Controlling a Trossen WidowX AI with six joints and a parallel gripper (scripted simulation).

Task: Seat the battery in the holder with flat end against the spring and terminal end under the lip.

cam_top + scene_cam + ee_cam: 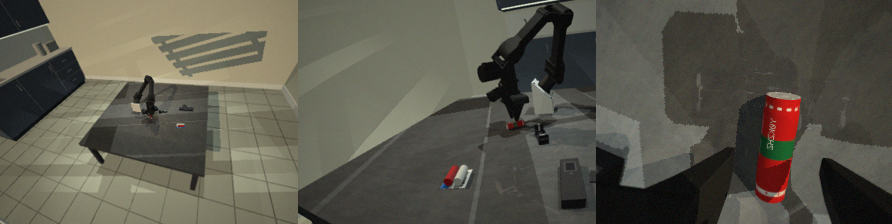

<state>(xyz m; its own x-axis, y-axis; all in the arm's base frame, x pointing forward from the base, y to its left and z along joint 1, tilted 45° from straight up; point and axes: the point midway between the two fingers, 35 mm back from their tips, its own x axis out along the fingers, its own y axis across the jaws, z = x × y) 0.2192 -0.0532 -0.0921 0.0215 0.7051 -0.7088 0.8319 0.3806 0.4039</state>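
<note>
Right now the battery is 20 mm below my gripper tip. Also, from my gripper tip: black block: 380 mm ahead, 210 mm to the left, 20 mm below.
</note>
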